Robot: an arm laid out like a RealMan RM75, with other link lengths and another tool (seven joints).
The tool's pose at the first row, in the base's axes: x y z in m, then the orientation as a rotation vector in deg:
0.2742, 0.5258, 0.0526, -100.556, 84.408, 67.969
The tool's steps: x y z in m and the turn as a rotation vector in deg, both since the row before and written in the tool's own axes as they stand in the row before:
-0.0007, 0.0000, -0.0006, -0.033, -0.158, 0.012
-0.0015, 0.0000, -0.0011, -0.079, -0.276, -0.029
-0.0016, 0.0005, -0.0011, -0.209, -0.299, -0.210
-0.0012, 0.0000, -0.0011, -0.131, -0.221, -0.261
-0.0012, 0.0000, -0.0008, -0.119, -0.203, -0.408
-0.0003, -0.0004, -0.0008, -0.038, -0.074, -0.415
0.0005, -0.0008, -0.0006, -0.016, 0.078, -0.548
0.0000, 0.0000, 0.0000, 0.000, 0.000, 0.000
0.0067, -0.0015, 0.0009, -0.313, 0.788, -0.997
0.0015, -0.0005, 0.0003, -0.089, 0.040, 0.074
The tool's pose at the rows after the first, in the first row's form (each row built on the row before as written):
0.2744, 0.5256, 0.0535, -100.439, 84.318, 68.118
0.2747, 0.5254, 0.0553, -100.276, 84.101, 68.373
0.2745, 0.5251, 0.0573, -100.276, 83.636, 68.673
0.2748, 0.5247, 0.0589, -100.316, 83.190, 68.818
0.2750, 0.5246, 0.0603, -100.439, 82.606, 68.863
0.2756, 0.5242, 0.0609, -100.618, 82.118, 68.737
0.2765, 0.5237, 0.0606, -100.977, 81.587, 68.413
0.2765, 0.5237, 0.0606, -100.977, 81.587, 68.413
0.2779, 0.5219, 0.0541, -102.353, 80.883, 67.610
0.2784, 0.5216, 0.0526, -102.409, 80.952, 67.699

